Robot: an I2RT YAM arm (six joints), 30 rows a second.
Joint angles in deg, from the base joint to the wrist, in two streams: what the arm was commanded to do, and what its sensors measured. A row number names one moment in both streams.
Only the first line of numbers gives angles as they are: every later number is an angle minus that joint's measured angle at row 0.
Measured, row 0:
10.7, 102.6, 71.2, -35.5, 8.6, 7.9
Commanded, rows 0 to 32:
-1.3, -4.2, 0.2, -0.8, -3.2, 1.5
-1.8, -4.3, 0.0, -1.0, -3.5, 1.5
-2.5, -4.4, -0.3, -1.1, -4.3, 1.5
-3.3, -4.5, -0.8, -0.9, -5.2, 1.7
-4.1, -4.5, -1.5, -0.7, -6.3, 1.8
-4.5, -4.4, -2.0, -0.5, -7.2, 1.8
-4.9, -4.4, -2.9, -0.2, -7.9, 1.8
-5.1, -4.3, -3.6, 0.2, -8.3, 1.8
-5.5, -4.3, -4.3, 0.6, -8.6, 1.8
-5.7, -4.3, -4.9, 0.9, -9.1, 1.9
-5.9, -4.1, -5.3, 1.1, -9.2, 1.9
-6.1, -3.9, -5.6, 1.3, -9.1, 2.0
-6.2, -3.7, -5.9, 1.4, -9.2, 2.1
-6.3, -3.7, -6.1, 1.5, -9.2, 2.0
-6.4, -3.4, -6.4, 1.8, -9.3, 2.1
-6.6, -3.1, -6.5, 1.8, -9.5, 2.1
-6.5, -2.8, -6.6, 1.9, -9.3, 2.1
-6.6, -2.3, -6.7, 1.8, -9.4, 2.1
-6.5, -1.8, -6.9, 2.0, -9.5, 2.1
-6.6, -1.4, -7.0, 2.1, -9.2, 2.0
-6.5, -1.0, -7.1, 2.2, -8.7, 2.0
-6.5, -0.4, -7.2, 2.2, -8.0, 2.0
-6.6, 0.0, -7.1, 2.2, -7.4, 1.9
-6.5, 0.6, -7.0, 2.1, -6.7, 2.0
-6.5, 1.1, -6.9, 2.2, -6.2, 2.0
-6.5, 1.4, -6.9, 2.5, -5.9, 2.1
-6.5, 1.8, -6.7, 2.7, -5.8, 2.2
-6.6, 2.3, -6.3, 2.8, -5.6, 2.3
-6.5, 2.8, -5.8, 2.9, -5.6, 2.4
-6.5, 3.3, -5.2, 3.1, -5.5, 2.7
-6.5, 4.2, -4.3, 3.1, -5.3, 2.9
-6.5, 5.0, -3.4, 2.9, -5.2, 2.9
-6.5, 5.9, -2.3, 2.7, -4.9, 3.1
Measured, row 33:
-6.2, 1.6, -3.3, 2.5, -7.3, 1.9
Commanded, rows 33 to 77:
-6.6, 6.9, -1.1, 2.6, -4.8, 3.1
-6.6, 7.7, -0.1, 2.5, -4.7, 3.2
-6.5, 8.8, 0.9, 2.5, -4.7, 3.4
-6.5, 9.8, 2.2, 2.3, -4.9, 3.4
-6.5, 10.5, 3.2, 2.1, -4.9, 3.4
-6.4, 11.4, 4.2, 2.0, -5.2, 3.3
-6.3, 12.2, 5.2, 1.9, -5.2, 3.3
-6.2, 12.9, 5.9, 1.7, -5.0, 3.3
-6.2, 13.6, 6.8, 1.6, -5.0, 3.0
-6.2, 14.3, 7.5, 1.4, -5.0, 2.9
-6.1, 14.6, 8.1, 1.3, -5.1, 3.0
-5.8, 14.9, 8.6, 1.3, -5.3, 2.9
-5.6, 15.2, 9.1, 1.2, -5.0, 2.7
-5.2, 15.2, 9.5, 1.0, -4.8, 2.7
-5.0, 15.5, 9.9, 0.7, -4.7, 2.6
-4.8, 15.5, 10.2, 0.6, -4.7, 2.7
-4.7, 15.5, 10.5, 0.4, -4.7, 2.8
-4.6, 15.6, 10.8, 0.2, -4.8, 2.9
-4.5, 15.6, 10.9, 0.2, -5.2, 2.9
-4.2, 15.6, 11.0, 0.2, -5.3, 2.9
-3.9, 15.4, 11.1, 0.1, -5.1, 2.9
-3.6, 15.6, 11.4, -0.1, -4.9, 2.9
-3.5, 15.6, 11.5, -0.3, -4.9, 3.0
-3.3, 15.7, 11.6, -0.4, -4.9, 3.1
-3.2, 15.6, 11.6, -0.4, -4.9, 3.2
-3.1, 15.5, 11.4, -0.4, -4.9, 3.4
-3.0, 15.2, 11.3, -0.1, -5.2, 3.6
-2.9, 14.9, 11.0, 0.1, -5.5, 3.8
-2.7, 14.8, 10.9, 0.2, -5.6, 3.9
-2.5, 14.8, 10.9, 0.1, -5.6, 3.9
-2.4, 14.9, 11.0, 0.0, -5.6, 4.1
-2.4, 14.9, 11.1, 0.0, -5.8, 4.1
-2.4, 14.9, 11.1, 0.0, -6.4, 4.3
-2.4, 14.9, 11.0, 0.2, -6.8, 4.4
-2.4, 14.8, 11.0, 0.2, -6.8, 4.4
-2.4, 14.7, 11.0, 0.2, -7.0, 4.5
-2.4, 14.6, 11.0, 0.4, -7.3, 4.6
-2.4, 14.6, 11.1, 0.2, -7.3, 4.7
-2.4, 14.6, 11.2, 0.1, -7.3, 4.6
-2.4, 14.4, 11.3, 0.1, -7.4, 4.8
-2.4, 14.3, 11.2, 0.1, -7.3, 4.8
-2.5, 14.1, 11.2, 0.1, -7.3, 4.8
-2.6, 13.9, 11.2, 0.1, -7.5, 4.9
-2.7, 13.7, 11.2, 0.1, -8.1, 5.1
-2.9, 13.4, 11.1, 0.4, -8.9, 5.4
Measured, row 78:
-3.3, 12.9, 12.0, 2.5, -6.2, 4.4
